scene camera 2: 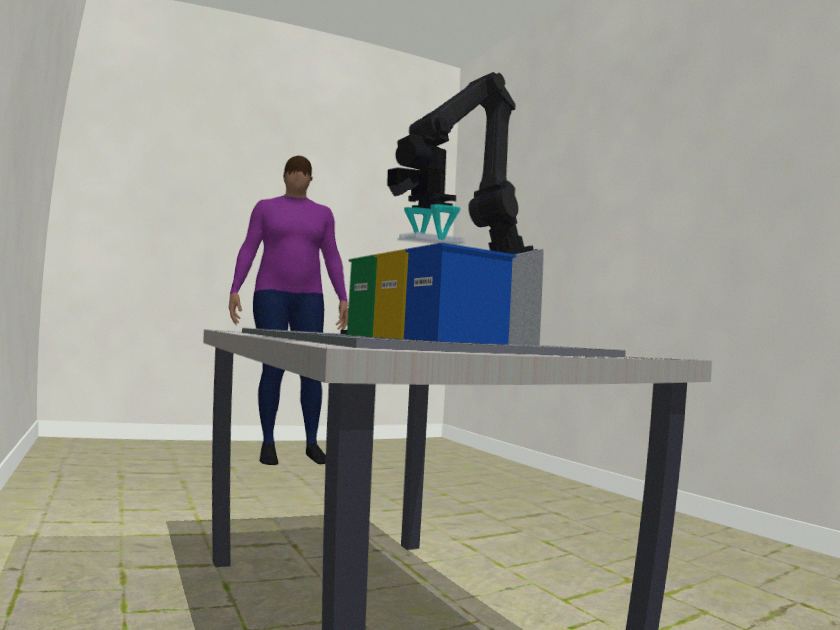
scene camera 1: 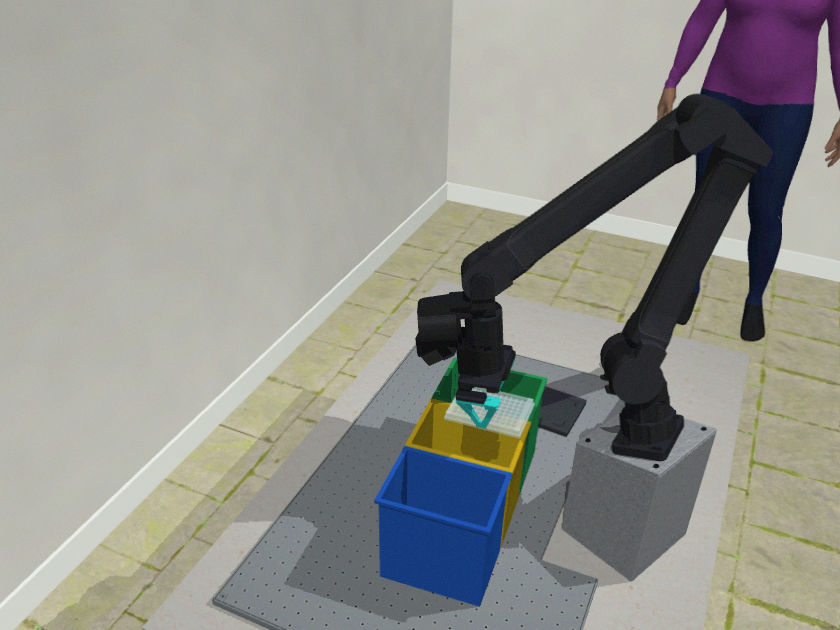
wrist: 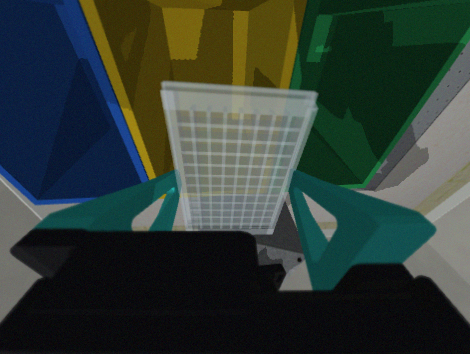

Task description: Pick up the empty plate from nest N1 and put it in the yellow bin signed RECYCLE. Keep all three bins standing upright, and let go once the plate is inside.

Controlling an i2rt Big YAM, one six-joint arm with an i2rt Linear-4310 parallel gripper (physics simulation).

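Places are measured from the arm's base along level axes (x left, y back, z up), in millimetres.
Where they show: gripper, fingertip midpoint: (scene camera 2: 430, 239) (scene camera 1: 488, 409) (wrist: 234, 176); arm's base at its link origin: (scene camera 1: 648, 438).
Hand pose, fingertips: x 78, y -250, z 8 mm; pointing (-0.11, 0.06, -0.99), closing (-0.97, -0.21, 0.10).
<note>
Each offset is from my fingertips to the top centre of the thing. "pt": to the spot under its first point. Level surfaces: height alone.
My gripper (scene camera 1: 489, 410) (scene camera 2: 431, 235) (wrist: 234, 176) has teal fingers and is shut on the clear plate {dx +0, dy +3, dz +12 mm} (scene camera 1: 512, 413) (scene camera 2: 413, 237) (wrist: 235, 150), one finger on each long side. The plate is nearly level, a little above the bin rims. In the wrist view it overlaps the yellow bin {dx +24, dy -20, dz -43 mm} (scene camera 1: 430, 444) (scene camera 2: 390, 308) (wrist: 116, 85), and its right edge shows over the rim beside the green bin {dx -105, dy -44, dz -43 mm} (scene camera 1: 532, 454) (scene camera 2: 361, 311) (wrist: 350, 60). The blue bin {dx +153, dy +5, dz -43 mm} (scene camera 1: 434, 556) (scene camera 2: 474, 298) (wrist: 40, 100) adjoins the yellow one. All three bins stand upright. Their signs are too small to read.
The bins stand in a row on a perforated grey board {dz -222 mm} (scene camera 1: 339, 583). A dark flat pad {pt dx -316, dy +35, dz -211 mm} (scene camera 1: 564, 410) lies behind and right of the green bin. The arm's grey pedestal (scene camera 1: 603, 515) (scene camera 2: 527, 298) stands right of the bins. A person (scene camera 1: 759, 61) (scene camera 2: 293, 244) stands beyond the table.
</note>
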